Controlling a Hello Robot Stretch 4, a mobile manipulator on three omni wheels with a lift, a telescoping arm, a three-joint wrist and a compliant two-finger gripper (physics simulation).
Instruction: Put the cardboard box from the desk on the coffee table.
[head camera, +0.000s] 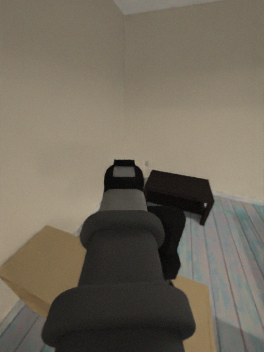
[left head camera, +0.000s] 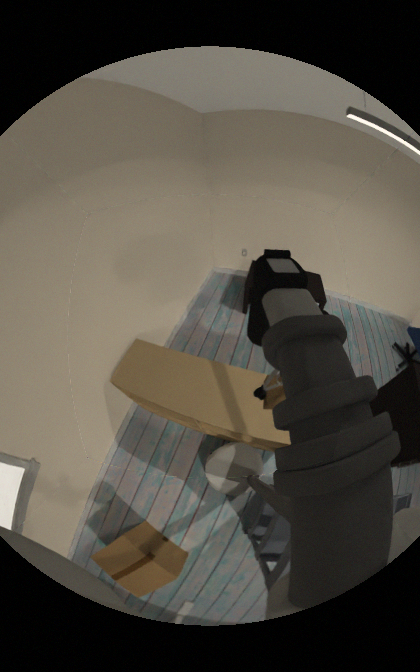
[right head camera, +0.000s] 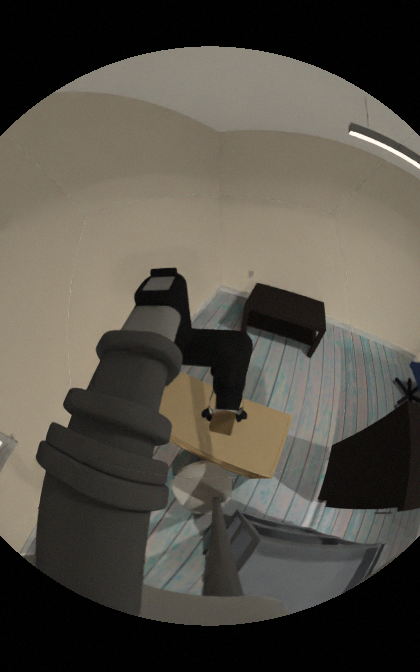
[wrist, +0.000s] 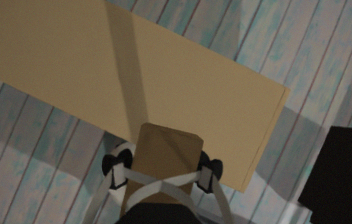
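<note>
A small brown cardboard box is between the two black fingertips of my gripper, which is shut on it. The box hangs above the long tan desk, near its front edge. The dark, low coffee table stands beyond the desk near the room corner. In the left head camera view my arm hides most of the coffee table. In the head camera view the arm hides the box and the fingers.
A round pale stool stands before the desk. A larger open-looking carton lies on the floor at the lower left. A big dark piece of furniture stands at the right, with a grey-framed item at the lower right.
</note>
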